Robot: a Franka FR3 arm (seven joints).
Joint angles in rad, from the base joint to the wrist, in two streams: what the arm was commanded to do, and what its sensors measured. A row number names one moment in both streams.
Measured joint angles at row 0:
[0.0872 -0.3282 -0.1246 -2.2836 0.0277 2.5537 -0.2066]
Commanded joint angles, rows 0 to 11:
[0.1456 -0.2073 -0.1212 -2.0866 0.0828 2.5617 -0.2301]
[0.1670 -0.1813 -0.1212 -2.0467 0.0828 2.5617 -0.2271]
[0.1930 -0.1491 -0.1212 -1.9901 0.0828 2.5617 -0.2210]
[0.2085 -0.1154 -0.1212 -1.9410 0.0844 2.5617 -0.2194]
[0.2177 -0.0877 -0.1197 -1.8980 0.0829 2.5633 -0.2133]
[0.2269 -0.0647 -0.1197 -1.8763 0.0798 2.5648 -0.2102]
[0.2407 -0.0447 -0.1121 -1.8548 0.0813 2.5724 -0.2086]
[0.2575 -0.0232 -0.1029 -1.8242 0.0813 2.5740 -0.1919]
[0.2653 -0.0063 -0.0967 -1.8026 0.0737 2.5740 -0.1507]
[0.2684 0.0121 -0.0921 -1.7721 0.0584 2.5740 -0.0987]
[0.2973 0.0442 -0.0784 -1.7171 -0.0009 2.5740 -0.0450]
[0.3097 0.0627 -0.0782 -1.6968 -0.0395 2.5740 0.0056]
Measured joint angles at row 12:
[0.2684 -0.0081 -0.0874 -1.8254 0.0404 2.5624 -0.1191]
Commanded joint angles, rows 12 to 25:
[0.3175 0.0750 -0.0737 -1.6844 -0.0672 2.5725 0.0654]
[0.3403 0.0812 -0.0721 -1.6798 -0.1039 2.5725 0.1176]
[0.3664 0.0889 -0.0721 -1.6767 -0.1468 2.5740 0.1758]
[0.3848 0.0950 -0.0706 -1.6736 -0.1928 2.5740 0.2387]
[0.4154 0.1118 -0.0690 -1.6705 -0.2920 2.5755 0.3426]
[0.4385 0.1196 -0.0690 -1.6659 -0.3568 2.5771 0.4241]
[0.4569 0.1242 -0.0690 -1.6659 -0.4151 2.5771 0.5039]
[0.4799 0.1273 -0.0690 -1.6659 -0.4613 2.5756 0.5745]
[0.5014 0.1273 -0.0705 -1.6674 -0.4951 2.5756 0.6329]
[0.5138 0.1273 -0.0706 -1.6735 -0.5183 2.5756 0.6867]
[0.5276 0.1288 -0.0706 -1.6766 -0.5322 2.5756 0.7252]
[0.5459 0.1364 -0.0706 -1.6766 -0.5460 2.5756 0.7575]
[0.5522 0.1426 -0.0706 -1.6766 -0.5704 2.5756 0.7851]
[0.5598 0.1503 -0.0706 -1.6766 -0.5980 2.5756 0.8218]
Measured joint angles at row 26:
[0.5333 0.1254 -0.0597 -1.7119 -0.5202 2.5630 0.7166]
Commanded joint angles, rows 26 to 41:
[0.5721 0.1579 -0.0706 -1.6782 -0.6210 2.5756 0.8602]
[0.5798 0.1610 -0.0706 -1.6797 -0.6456 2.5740 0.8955]
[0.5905 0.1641 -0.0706 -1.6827 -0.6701 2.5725 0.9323]
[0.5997 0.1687 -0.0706 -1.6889 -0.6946 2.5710 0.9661]
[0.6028 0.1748 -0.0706 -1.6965 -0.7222 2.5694 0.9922]
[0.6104 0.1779 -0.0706 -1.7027 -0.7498 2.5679 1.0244]
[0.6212 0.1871 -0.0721 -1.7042 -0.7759 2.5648 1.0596]
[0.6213 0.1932 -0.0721 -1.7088 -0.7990 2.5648 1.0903]
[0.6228 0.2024 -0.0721 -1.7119 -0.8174 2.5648 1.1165]
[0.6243 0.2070 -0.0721 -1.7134 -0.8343 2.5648 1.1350]
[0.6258 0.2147 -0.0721 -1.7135 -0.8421 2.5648 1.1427]
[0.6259 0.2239 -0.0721 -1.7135 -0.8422 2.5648 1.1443]
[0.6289 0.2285 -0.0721 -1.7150 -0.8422 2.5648 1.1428]
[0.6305 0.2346 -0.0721 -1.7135 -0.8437 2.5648 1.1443]
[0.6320 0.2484 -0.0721 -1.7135 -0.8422 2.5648 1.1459]
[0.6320 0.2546 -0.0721 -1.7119 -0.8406 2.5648 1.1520]
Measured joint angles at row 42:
[0.6162 0.2454 -0.0607 -1.7222 -0.8108 2.5611 1.1141]
